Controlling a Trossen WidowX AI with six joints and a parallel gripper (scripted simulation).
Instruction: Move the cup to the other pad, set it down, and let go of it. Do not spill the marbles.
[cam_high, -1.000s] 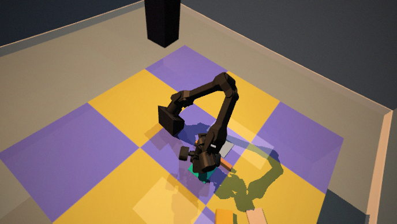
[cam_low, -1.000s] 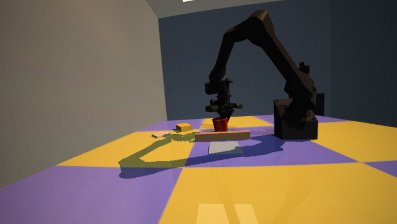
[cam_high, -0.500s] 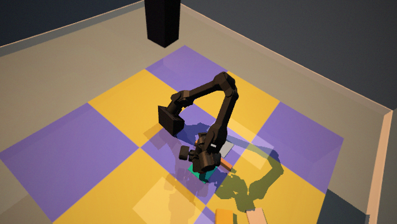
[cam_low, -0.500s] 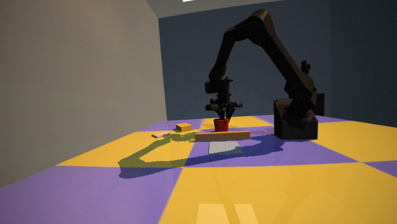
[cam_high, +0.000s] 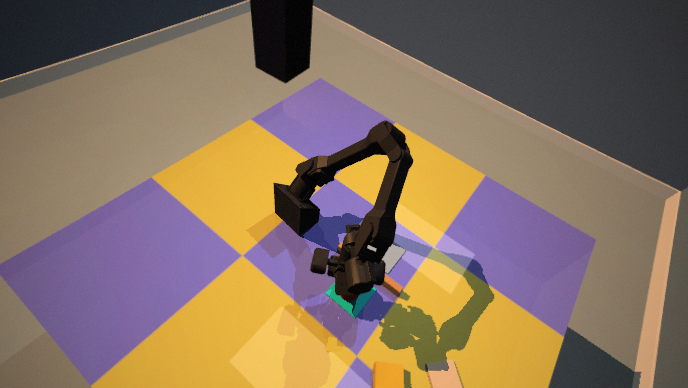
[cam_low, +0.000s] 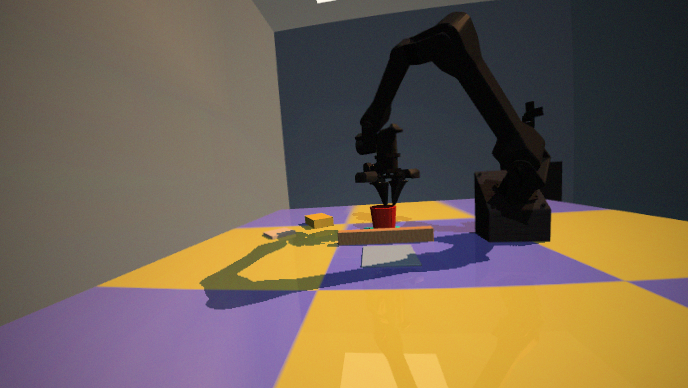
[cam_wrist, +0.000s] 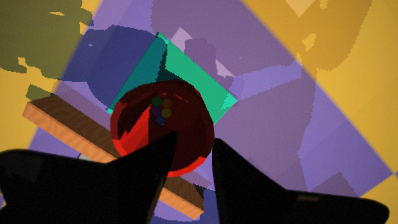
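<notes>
Now: gripper tip 40 mm above the red cup, 20 mm short of it and 10 mm to the right of it. From my gripper tip the other things lie so: wooden bar: 100 mm to the left, 70 mm below, 30 mm ahead; grey pad: 190 mm to the left, 80 mm below, 40 mm ahead; green pad: 80 mm below, 30 mm ahead, 20 mm to the left.
</notes>
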